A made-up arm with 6 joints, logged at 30 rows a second.
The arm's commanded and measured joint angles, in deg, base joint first. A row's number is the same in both.
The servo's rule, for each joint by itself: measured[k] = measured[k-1] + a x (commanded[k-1-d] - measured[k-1]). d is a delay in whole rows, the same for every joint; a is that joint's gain. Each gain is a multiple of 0.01, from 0.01 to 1. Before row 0 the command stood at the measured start. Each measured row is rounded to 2 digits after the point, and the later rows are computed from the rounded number. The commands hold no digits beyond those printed.
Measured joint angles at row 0:
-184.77 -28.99 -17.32 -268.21 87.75 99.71
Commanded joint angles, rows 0 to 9:
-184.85 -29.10 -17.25 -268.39 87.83 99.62
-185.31 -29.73 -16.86 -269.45 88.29 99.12
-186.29 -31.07 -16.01 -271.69 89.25 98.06
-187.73 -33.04 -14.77 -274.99 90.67 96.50
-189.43 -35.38 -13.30 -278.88 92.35 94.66
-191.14 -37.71 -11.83 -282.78 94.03 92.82
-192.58 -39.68 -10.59 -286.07 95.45 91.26
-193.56 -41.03 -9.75 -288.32 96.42 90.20
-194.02 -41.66 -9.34 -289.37 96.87 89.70
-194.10 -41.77 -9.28 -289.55 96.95 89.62
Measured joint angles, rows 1 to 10:
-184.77 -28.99 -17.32 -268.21 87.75 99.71
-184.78 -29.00 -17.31 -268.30 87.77 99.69
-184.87 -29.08 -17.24 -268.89 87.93 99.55
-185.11 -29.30 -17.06 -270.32 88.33 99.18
-185.56 -29.71 -16.72 -272.70 89.03 98.51
-186.22 -30.33 -16.21 -275.85 90.03 97.55
-187.06 -31.14 -15.55 -279.38 91.23 96.37
-188.00 -32.08 -14.81 -282.79 92.50 95.09
-188.95 -33.06 -14.05 -285.61 93.68 93.87
-189.81 -34.01 -13.34 -287.53 94.64 92.83
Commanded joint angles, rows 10 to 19:
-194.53 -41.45 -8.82 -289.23 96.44 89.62
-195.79 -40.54 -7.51 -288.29 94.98 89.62
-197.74 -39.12 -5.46 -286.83 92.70 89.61
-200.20 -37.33 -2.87 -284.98 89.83 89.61
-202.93 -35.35 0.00 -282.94 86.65 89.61
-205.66 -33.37 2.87 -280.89 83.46 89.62
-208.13 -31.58 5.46 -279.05 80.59 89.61
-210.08 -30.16 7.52 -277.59 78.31 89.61
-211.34 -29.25 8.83 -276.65 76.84 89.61
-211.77 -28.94 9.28 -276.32 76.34 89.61
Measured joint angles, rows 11 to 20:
-190.54 -34.86 -12.73 -288.56 95.33 92.03
-191.22 -35.58 -12.14 -288.90 95.66 91.43
-192.00 -36.13 -11.45 -288.59 95.46 90.98
-192.98 -36.46 -10.55 -287.69 94.63 90.64
-194.21 -36.56 -9.40 -286.31 93.19 90.38
-195.69 -36.43 -7.99 -284.59 91.23 90.19
-197.38 -36.09 -6.36 -282.70 88.90 90.05
-199.21 -35.59 -4.59 -280.84 86.41 89.94
-201.06 -34.99 -2.77 -279.18 83.98 89.86
-202.81 -34.36 -1.03 -277.89 81.84 89.80

